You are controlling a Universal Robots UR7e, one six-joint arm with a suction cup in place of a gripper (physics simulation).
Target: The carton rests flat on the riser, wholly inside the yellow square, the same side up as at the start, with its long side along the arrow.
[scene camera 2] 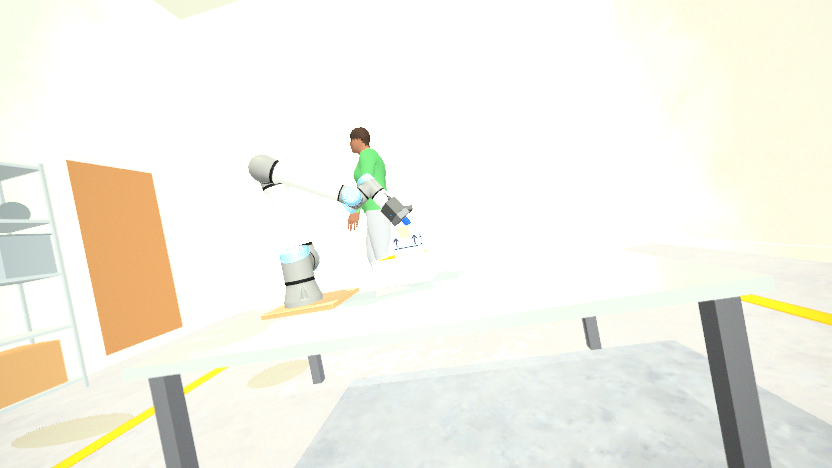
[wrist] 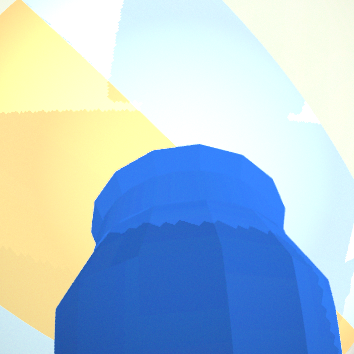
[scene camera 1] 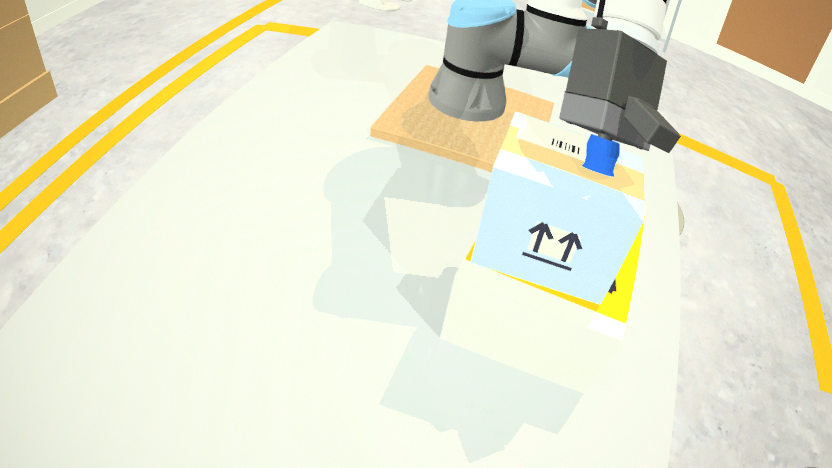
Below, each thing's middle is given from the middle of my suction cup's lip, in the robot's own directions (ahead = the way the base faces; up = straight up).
My suction cup is 8 cm above the carton [scene camera 1: 548,220] and 2 cm to the left of it. Also, from my suction cup: white riser [scene camera 1: 564,339] 21 cm below, 4 cm behind, 1 cm to the right.
